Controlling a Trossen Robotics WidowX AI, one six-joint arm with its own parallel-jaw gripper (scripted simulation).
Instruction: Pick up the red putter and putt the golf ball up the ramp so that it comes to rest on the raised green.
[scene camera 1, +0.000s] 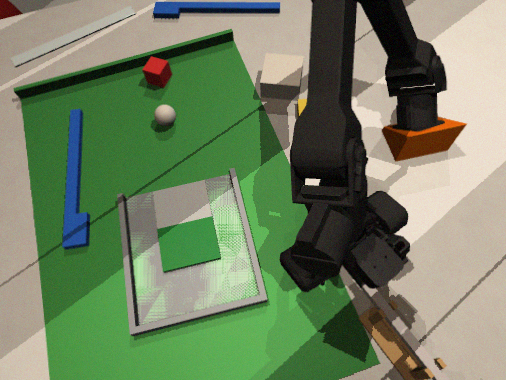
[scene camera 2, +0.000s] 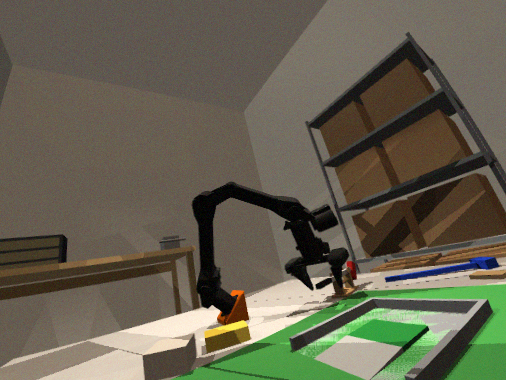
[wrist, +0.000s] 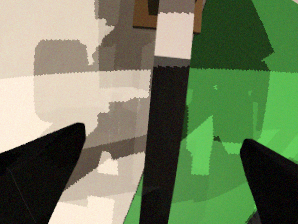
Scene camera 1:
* my gripper
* green mat
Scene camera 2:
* my gripper
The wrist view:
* my gripper
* green mat
